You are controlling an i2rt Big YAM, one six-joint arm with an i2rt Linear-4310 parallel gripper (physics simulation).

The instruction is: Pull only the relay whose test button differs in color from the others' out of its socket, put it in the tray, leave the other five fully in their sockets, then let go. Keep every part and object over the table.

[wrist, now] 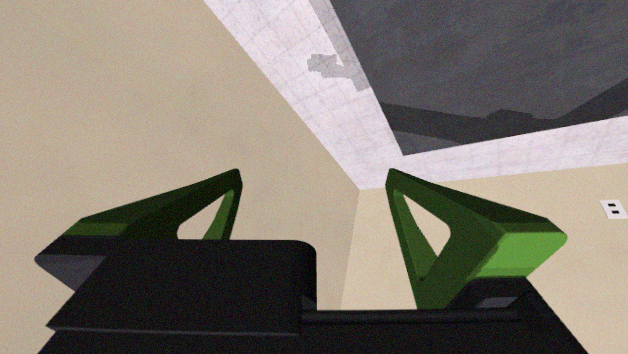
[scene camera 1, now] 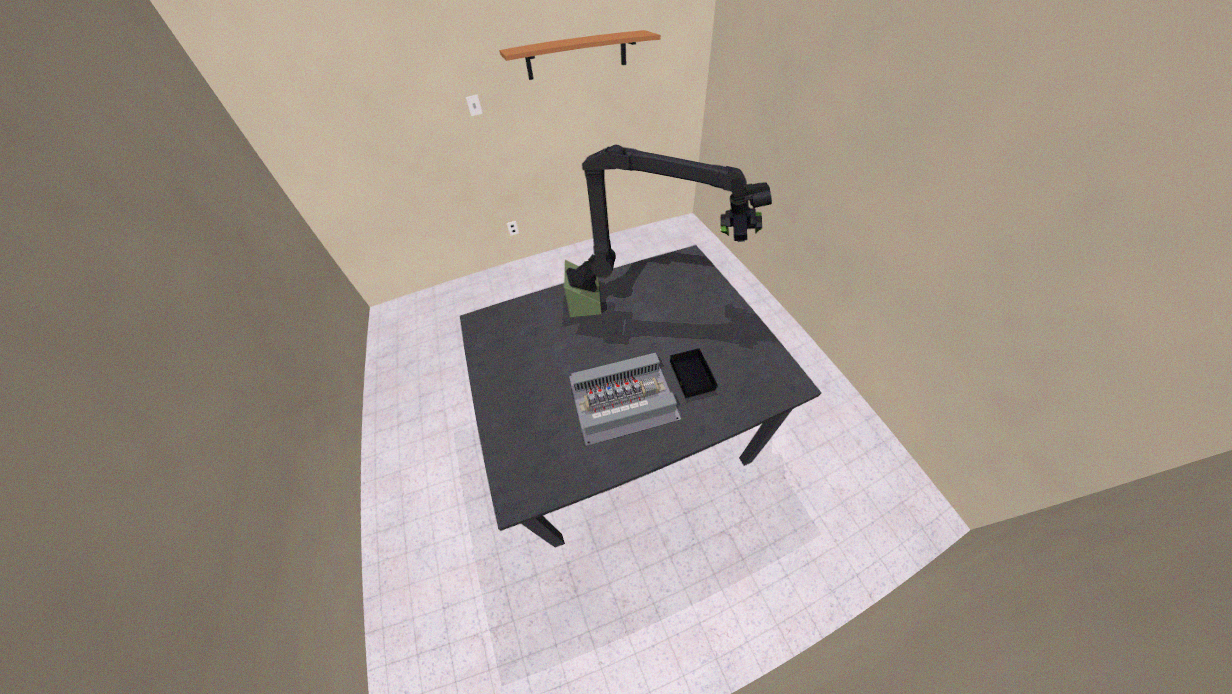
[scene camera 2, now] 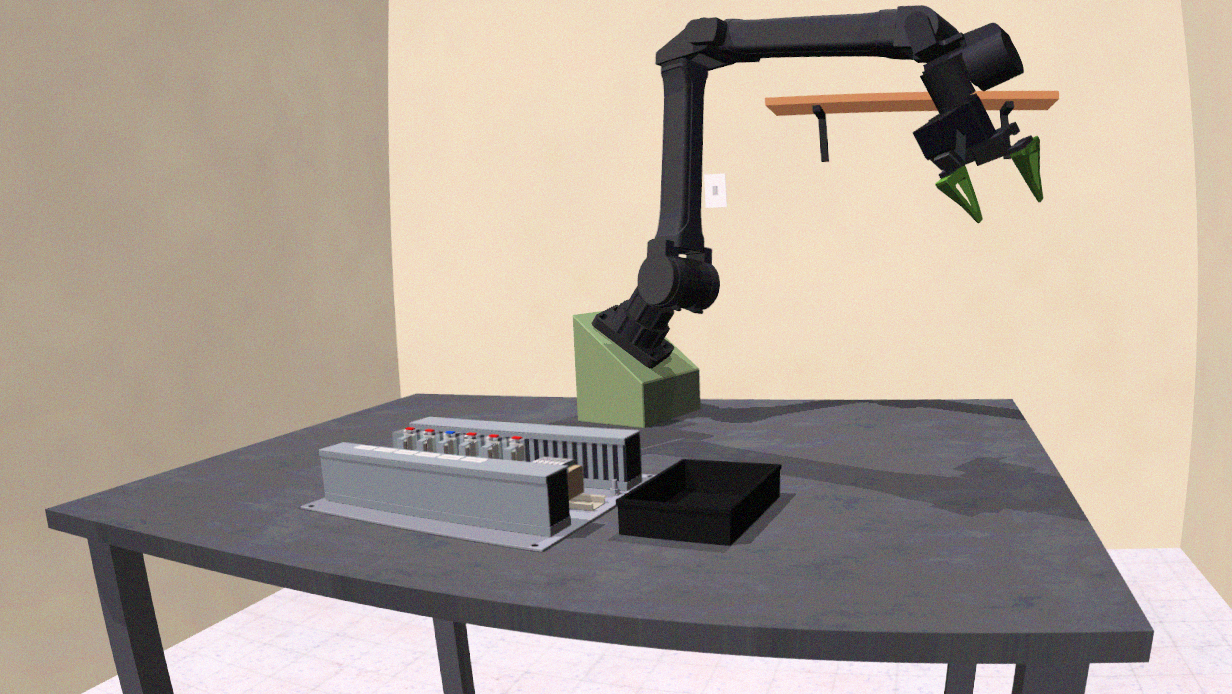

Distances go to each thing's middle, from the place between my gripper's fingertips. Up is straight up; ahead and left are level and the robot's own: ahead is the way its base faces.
Scene:
The grey mounting plate [scene camera 2: 579, 518] is 56 cm to the right of my hand, 36 cm ahead of it and 30 cm below it.

